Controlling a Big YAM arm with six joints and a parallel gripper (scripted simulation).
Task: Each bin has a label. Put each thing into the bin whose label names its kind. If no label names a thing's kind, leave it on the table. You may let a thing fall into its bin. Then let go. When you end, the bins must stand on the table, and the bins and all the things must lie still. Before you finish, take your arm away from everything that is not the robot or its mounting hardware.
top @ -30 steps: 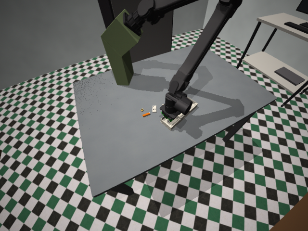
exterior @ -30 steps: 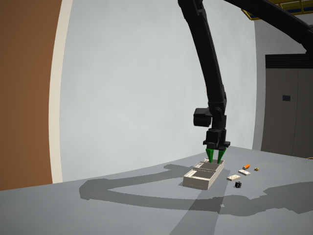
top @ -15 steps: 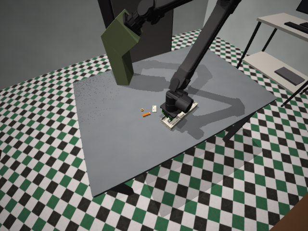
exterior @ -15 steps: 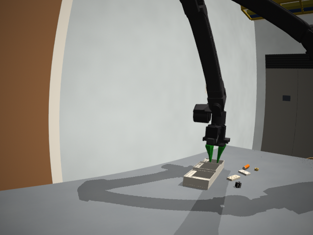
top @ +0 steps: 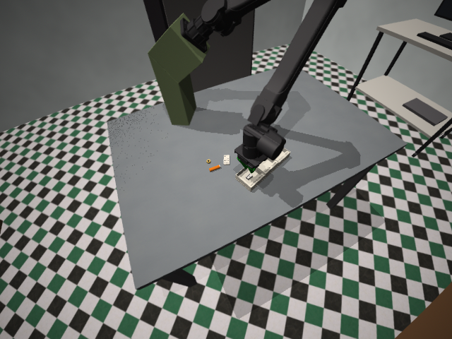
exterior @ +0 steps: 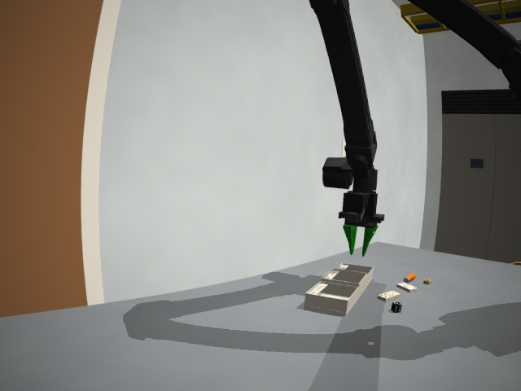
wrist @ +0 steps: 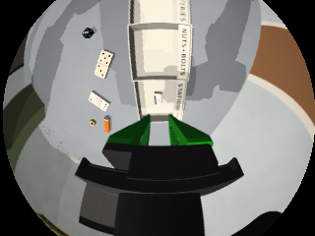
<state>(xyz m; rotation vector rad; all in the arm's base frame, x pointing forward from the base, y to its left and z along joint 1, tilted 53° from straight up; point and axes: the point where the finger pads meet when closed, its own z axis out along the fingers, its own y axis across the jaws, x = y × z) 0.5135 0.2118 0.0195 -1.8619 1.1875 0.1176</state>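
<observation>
Now: the brass nut 160 mm to the right of my hand, 120 mm behind it and 70 mm below it. The rest, counted from my hand: three joined white bins: 70 mm to the left, 60 mm below, 50 mm behind; then orange battery: 130 mm to the right, 70 mm below, 70 mm behind; then black die: 190 mm behind, 70 mm below, 50 mm to the left.
</observation>
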